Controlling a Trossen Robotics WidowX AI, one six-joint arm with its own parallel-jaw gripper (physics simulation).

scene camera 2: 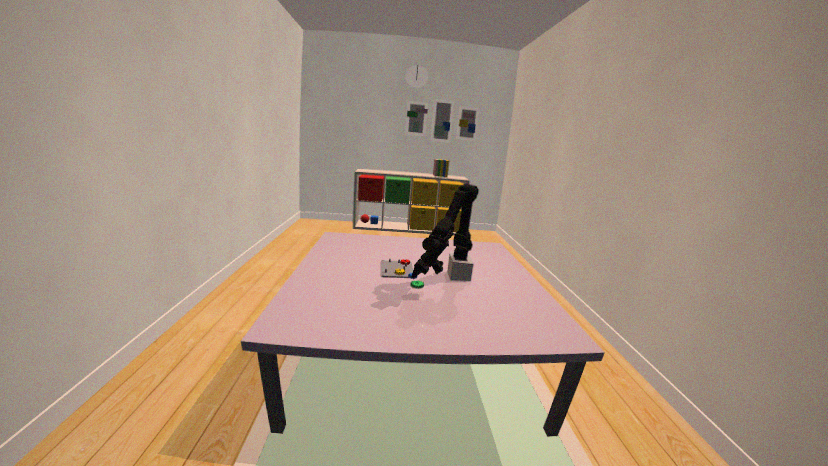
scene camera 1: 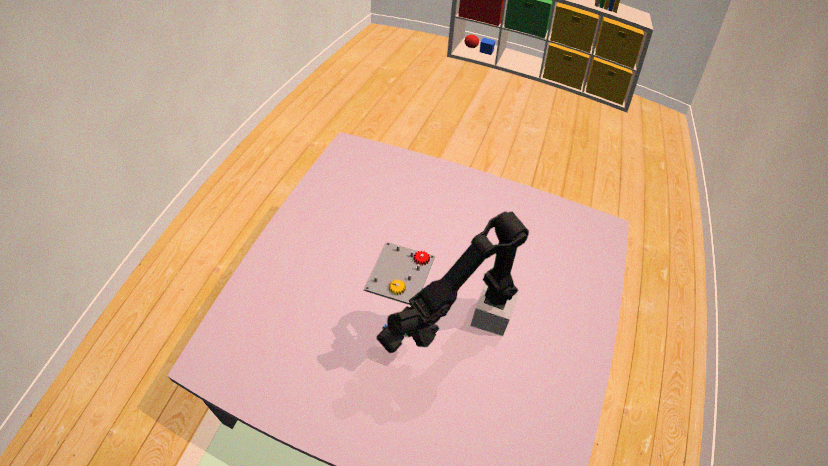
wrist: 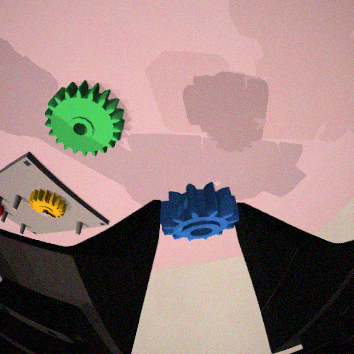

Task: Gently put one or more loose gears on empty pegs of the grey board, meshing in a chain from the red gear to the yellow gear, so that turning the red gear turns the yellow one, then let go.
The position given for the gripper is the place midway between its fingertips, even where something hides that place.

Observation:
The gripper [scene camera 1: 389, 330] holds a blue gear [wrist: 196, 213]; nothing else touches it. The table carries a green gear [wrist: 83, 119]. Further things: a grey board [scene camera 1: 392, 265] and a yellow gear [wrist: 39, 200].
The gripper also shows in the wrist view [wrist: 198, 208]. The grey board is seen too in the wrist view [wrist: 30, 174].

